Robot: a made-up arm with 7 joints.
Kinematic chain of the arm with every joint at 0, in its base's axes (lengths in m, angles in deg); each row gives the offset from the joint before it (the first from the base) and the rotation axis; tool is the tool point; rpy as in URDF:
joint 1: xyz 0 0 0.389 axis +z
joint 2: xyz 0 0 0 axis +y
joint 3: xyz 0 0 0.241 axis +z
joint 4: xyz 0.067 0 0 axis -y
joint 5: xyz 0.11 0 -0.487 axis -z
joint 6: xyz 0 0 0 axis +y
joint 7: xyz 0.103 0 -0.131 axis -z
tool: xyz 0 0 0 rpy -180 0 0
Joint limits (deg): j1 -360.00..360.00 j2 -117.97..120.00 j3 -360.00..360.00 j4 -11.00..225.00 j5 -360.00..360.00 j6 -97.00..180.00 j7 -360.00..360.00
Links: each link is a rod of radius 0.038 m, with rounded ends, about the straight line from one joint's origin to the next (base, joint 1, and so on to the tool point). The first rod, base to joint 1, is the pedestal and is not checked.
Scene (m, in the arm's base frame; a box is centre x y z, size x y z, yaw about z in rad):
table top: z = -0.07
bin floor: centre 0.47 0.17 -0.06 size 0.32 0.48 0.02 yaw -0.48
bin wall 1: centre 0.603 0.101 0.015 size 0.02 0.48 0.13 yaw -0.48
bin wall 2: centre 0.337 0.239 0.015 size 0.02 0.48 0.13 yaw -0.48
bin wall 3: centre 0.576 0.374 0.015 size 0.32 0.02 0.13 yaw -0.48
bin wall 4: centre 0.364 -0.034 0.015 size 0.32 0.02 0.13 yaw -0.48
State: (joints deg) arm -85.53 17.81 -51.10 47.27 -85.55 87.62 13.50
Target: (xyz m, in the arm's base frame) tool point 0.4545 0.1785 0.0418
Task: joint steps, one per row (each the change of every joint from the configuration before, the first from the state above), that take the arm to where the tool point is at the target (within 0.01 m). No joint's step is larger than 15 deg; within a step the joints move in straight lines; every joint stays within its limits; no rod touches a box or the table.
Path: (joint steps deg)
1: 11.27 -3.07 13.60 -1.92 1.40 0.31 0.00
2: 11.28 -3.07 13.61 -1.92 1.40 0.31 0.00
3: 11.27 -3.07 13.60 -1.92 1.41 0.31 0.00
4: 11.27 -3.06 13.61 -1.92 1.40 0.31 0.00
5: 11.28 -3.07 13.60 -1.92 1.40 0.31 0.00
6: 11.27 -3.07 13.61 -1.92 1.40 0.31 0.00
7: 11.27 -3.07 13.60 -1.92 1.41 0.31 0.00
8: -3.83 14.43 -3.23 4.97 -3.56 -10.57 0.00
9: -3.83 14.42 -3.23 4.98 -3.55 -10.58 0.00

